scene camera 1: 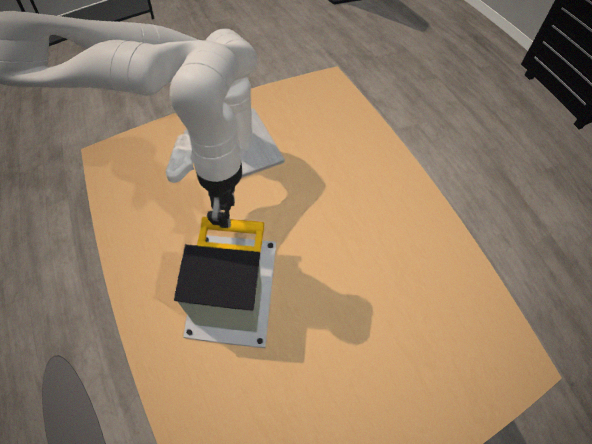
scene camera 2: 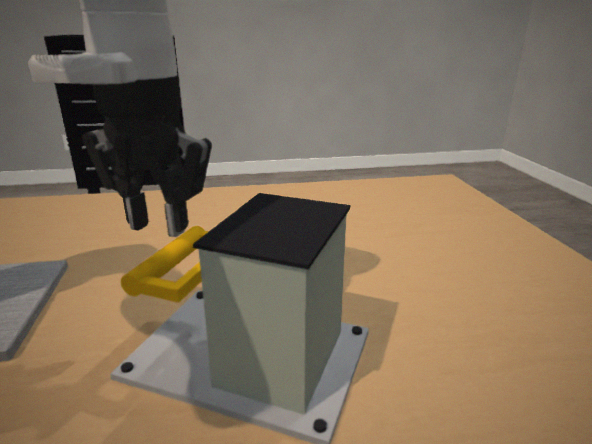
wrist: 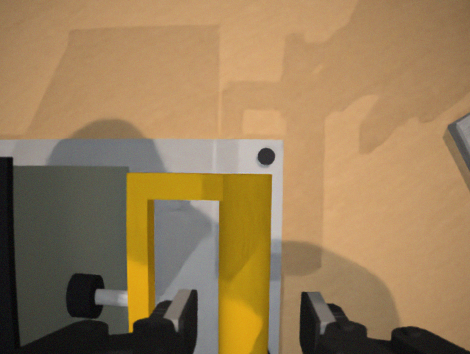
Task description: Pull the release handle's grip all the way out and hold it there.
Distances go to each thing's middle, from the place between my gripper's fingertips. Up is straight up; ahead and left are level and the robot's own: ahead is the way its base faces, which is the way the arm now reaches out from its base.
Now: hand 90 mm short of the light grey base plate (scene camera 2: 173, 361), 50 mm to the left of it and 140 mm above it.
